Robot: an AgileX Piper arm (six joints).
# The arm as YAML. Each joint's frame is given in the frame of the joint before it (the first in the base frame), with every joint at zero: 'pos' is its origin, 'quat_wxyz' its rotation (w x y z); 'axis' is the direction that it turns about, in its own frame. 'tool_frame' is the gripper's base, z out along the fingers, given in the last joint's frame.
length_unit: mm
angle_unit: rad
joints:
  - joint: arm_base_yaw
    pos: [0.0, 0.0, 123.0]
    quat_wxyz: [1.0, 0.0, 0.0, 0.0]
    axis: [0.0, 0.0, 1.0]
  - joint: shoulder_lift
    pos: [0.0, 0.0, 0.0]
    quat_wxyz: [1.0, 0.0, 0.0, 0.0]
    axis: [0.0, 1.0, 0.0]
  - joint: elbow
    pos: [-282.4, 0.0, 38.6]
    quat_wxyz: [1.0, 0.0, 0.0, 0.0]
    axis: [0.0, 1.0, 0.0]
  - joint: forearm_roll
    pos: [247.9, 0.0, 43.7]
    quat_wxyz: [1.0, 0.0, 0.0, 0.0]
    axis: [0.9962, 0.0, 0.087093]
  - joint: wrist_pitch
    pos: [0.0, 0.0, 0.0]
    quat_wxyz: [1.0, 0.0, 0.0, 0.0]
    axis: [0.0, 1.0, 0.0]
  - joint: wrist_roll
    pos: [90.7, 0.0, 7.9]
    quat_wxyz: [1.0, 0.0, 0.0, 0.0]
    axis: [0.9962, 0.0, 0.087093]
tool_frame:
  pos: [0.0, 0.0, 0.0]
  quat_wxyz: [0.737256, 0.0, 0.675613, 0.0]
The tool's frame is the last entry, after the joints.
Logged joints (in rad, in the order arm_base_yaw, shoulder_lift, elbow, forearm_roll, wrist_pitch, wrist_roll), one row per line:
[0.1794 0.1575 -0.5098 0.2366 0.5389 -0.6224]
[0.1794 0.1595 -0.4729 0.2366 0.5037 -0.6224]
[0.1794 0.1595 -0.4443 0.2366 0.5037 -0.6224]
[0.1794 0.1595 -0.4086 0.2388 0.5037 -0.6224]
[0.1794 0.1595 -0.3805 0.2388 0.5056 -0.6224]
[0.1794 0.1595 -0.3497 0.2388 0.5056 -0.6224]
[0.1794 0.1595 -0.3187 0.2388 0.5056 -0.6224]
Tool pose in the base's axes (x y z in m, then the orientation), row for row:
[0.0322 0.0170 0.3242 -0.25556 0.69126 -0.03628 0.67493]
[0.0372 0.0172 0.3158 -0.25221 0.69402 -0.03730 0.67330]
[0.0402 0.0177 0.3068 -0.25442 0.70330 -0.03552 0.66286]
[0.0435 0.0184 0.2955 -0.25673 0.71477 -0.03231 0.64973]
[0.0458 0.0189 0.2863 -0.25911 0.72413 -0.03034 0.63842]
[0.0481 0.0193 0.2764 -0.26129 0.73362 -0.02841 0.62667]
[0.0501 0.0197 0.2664 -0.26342 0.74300 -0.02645 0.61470]
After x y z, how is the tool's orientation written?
As a quaternion, x y z w.
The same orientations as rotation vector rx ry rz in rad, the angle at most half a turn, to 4 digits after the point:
[-0.5749 1.5550 -0.0816]
[-0.5677 1.5622 -0.0840]
[-0.5750 1.5896 -0.0803]
[-0.5833 1.6240 -0.0734]
[-0.5914 1.6527 -0.0692]
[-0.5992 1.6823 -0.0651]
[-0.6070 1.7121 -0.0610]

